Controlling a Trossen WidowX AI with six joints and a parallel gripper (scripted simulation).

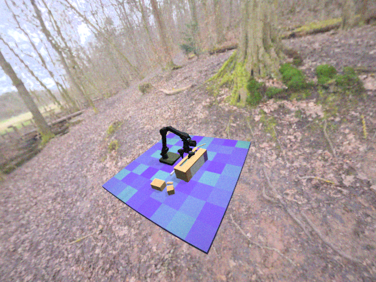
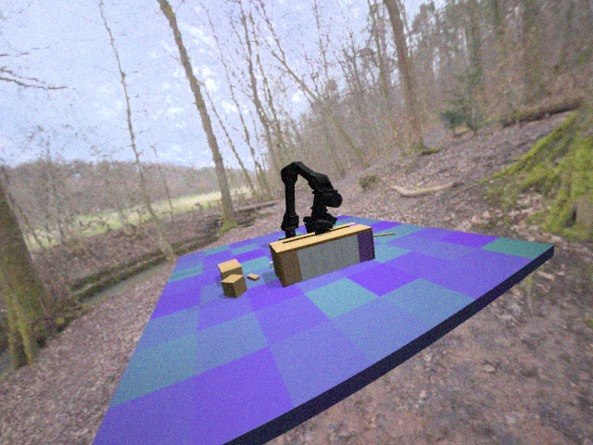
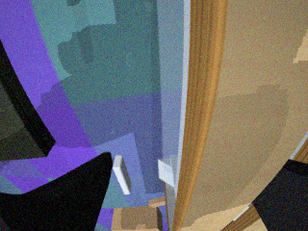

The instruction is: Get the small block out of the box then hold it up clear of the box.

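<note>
Right now my gripper tip is 5 cm short of the tan block and 3 cm to the left of it. Also, from my gripper tip: thin tan stick 40 cm to the left, 8 cm below, 3 cm behind; then box 3 cm ahead, 2 cm below.
</note>
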